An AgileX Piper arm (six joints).
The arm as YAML. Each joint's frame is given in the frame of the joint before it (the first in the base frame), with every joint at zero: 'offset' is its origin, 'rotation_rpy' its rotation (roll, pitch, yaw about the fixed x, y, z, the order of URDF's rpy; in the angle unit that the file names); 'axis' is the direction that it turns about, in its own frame. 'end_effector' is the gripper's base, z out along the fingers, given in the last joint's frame.
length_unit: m
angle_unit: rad
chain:
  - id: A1
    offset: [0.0, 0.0, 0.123]
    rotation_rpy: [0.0, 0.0, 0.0]
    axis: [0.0, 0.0, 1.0]
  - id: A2
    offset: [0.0, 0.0, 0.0]
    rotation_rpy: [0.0, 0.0, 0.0]
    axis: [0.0, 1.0, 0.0]
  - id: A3
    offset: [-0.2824, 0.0, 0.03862]
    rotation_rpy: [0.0, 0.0, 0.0]
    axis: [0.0, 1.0, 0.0]
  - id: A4
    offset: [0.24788, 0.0, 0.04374]
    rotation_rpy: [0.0, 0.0, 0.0]
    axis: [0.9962, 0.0, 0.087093]
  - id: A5
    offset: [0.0, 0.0, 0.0]
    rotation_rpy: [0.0, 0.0, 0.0]
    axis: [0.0, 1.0, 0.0]
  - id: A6
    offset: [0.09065, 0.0, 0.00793]
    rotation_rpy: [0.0, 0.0, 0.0]
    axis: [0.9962, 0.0, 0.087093]
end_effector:
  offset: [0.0, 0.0, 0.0]
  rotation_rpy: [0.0, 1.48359, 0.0]
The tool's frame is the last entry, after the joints.
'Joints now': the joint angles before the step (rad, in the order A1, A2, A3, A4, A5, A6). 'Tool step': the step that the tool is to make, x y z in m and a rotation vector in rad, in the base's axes. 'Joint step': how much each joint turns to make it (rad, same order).
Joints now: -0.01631, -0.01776, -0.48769, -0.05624, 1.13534, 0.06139
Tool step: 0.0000, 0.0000, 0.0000, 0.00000, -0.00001, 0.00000
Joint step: 0.00000, 0.00000, 0.00000, 0.00000, -0.00001, 0.00000
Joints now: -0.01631, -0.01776, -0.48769, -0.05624, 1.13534, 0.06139
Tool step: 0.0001, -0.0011, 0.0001, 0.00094, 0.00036, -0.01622
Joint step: -0.00138, 0.00125, -0.00013, -0.01349, 0.00006, 0.01418
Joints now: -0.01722, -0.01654, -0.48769, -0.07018, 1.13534, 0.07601
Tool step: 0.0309, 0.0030, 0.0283, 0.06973, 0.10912, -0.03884
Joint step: -0.05870, 0.24011, -0.09778, 0.05802, -0.02939, 0.01794
